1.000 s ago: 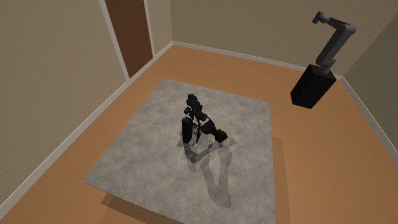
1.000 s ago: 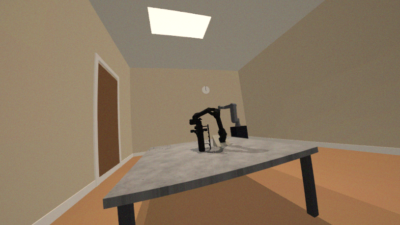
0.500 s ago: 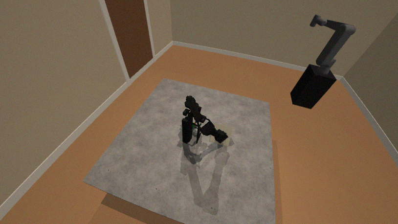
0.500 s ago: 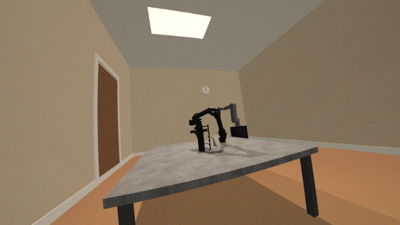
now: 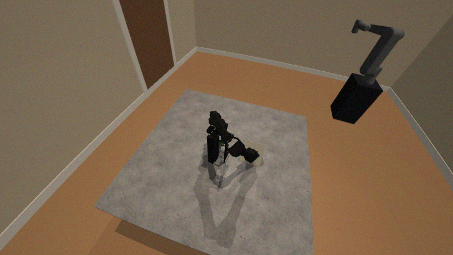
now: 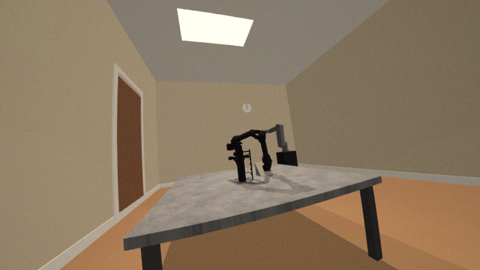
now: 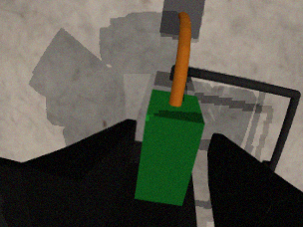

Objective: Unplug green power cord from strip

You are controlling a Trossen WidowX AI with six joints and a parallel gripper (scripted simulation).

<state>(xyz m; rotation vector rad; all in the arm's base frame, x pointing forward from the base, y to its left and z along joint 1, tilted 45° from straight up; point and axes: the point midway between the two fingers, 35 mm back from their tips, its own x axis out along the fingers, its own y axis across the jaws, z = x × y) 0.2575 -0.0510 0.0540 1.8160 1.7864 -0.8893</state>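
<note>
The green plug lies 30 mm to the left of my gripper tip and 10 mm below it.
</note>
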